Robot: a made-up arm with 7 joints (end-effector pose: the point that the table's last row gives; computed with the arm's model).
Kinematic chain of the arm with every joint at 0, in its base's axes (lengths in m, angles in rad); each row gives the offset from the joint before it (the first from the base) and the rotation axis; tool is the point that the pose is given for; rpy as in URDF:
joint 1: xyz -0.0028 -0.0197 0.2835 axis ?
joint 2: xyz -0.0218 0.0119 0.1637 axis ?
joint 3: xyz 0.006 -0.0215 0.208 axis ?
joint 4: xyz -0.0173 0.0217 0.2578 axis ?
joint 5: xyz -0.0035 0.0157 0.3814 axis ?
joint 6: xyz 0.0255 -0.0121 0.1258 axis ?
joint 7: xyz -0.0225 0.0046 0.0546 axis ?
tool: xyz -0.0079 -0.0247 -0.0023 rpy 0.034 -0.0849 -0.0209
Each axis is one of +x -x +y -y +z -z.
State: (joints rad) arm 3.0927 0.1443 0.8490 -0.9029 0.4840 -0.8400 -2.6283
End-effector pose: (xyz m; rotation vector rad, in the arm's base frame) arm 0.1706 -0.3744 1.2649 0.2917 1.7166 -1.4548
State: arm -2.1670 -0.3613 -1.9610 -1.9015 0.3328 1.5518 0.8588
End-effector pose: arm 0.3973 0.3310 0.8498 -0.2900 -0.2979 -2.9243
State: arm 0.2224 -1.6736 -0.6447 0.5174 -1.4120 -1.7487 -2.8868
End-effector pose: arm -0.8873 0.3101 0.5151 1.1363 0.2224 -0.8438
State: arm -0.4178 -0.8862 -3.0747 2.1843 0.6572 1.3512 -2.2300
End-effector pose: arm -0.3283 -0.1382 0.2413 -1.4283 0.9882 0.1921
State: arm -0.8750 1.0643 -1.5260 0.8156 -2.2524 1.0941 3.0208
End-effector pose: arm 0.2041 0.7504 0.9229 0.1613 0.3256 1.9183
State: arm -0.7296 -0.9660 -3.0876 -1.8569 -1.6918 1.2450 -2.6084
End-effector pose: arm 0.1162 -0.1106 1.0398 1.4839 0.6284 0.8583
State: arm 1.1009 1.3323 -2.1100 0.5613 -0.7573 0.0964 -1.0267
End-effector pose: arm 0.5852 -0.6530 0.8425 -1.4166 0.6780 -2.6788
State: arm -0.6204 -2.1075 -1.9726 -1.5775 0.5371 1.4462 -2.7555
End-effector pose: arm -0.1833 -0.7725 0.3544 1.4387 -0.8411 -0.9056
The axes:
joint 1: -z
joint 2: +y
joint 3: -z
joint 4: +y
joint 5: -z
joint 6: +y
joint 7: -z

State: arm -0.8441 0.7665 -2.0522 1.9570 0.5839 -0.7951 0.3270
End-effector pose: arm -0.2881 0.2618 0.8483 -0.9063 0.0040 2.5724
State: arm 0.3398 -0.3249 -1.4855 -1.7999 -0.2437 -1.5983 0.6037
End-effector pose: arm -0.3194 -0.4063 0.7547 -2.0328 1.5927 -0.5744
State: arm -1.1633 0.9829 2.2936 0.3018 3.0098 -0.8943 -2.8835
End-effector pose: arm 0.4248 0.6023 1.0513 -0.4876 0.7768 -1.5988
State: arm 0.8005 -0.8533 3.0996 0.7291 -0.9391 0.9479 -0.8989
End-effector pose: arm -0.6984 0.5578 0.7099 1.1585 -1.8601 -0.6261
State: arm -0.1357 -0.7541 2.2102 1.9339 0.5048 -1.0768 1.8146
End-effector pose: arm -0.3451 -0.4837 0.5366 -0.1641 -1.6189 2.3740
